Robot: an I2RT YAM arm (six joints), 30 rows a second.
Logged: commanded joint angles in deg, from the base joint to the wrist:
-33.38, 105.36, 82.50, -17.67, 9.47, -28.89
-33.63, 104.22, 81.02, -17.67, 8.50, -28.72
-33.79, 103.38, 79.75, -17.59, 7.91, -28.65
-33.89, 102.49, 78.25, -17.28, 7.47, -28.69
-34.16, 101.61, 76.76, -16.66, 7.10, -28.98
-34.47, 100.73, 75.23, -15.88, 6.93, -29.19
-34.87, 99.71, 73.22, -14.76, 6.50, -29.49
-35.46, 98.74, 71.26, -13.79, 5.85, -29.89
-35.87, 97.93, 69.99, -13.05, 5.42, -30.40
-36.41, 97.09, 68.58, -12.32, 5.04, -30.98
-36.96, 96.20, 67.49, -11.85, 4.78, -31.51
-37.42, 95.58, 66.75, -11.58, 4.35, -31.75
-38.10, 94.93, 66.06, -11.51, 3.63, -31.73
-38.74, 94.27, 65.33, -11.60, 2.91, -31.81
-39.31, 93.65, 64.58, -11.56, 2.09, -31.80
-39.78, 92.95, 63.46, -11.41, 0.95, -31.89
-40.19, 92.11, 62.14, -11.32, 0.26, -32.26
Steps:
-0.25, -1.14, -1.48, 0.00, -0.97, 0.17
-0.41, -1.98, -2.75, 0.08, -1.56, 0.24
-0.51, -2.87, -4.25, 0.39, -2.00, 0.20
-0.78, -3.75, -5.74, 1.01, -2.37, -0.09
-1.09, -4.63, -7.27, 1.79, -2.54, -0.30
-1.49, -5.65, -9.28, 2.91, -2.97, -0.60
-2.08, -6.62, -11.24, 3.88, -3.62, -1.00
-2.49, -7.43, -12.51, 4.62, -4.05, -1.51
-3.03, -8.27, -13.92, 5.35, -4.43, -2.09
-3.58, -9.16, -15.01, 5.82, -4.69, -2.62
-4.04, -9.78, -15.75, 6.09, -5.12, -2.86
-4.72, -10.43, -16.44, 6.16, -5.84, -2.84
-5.36, -11.09, -17.17, 6.07, -6.56, -2.92
-5.93, -11.71, -17.92, 6.11, -7.38, -2.91
-6.40, -12.41, -19.04, 6.26, -8.52, -3.00
-6.81, -13.25, -20.36, 6.35, -9.21, -3.37

